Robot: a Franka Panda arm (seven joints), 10 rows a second.
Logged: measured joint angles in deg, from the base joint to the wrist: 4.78 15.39 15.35 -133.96 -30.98 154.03 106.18; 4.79 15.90 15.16 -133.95 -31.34 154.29 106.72; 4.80 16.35 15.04 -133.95 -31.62 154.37 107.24; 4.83 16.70 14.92 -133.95 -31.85 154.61 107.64; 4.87 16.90 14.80 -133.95 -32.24 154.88 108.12; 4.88 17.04 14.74 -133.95 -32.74 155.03 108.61; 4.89 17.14 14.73 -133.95 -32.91 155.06 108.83; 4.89 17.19 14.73 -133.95 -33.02 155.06 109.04; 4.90 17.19 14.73 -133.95 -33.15 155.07 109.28; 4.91 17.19 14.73 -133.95 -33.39 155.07 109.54
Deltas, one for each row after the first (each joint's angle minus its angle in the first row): 0.01 0.51 -0.19 0.01 -0.36 0.26 0.54; 0.02 0.96 -0.31 0.01 -0.64 0.34 1.06; 0.05 1.31 -0.43 0.01 -0.87 0.58 1.46; 0.09 1.51 -0.55 0.01 -1.26 0.85 1.94; 0.10 1.65 -0.61 0.01 -1.76 1.00 2.43; 0.11 1.75 -0.62 0.01 -1.93 1.03 2.65; 0.11 1.80 -0.62 0.01 -2.04 1.03 2.86; 0.12 1.80 -0.62 0.01 -2.17 1.04 3.10; 0.13 1.80 -0.62 0.01 -2.41 1.04 3.36
